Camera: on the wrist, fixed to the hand. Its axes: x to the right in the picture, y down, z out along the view.
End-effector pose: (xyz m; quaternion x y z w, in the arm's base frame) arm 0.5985 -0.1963 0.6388 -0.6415 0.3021 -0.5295 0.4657
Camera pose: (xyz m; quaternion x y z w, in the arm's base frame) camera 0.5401 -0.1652 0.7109 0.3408 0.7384 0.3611 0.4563
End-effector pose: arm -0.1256 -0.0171 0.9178 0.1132 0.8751 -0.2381 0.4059
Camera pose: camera -0.1812 -0.0653 0.9823 0.8832 -0.0148 0.4543 0.1153
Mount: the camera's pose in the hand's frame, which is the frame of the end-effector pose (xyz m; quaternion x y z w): -0.0137 -0.0842 -0.0479 -0.0486 0.1548 0.9864 0.0257
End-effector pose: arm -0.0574 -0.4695 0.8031 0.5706 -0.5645 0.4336 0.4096
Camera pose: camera 0.0254 -0.4174 0.8057 0.6292 0.5350 -0.4761 0.3021
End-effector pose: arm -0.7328 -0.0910 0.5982 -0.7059 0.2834 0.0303 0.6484
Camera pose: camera -0.7228 -0.1309 0.6870 -0.2252 -0.8025 -0.5449 0.0914
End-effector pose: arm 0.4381 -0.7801 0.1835 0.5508 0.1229 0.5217 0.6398
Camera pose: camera 0.4420 -0.7508 0.0903 -0.0235 0.4665 -0.7358 0.4904
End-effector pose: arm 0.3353 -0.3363 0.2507 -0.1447 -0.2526 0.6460 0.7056
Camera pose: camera 0.4314 -0.3543 0.2533 0.3872 -0.2141 -0.6780 0.5870
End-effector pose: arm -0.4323 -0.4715 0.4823 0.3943 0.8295 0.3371 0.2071
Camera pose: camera -0.4965 -0.5402 0.4554 -0.7661 0.3519 -0.3143 0.4364
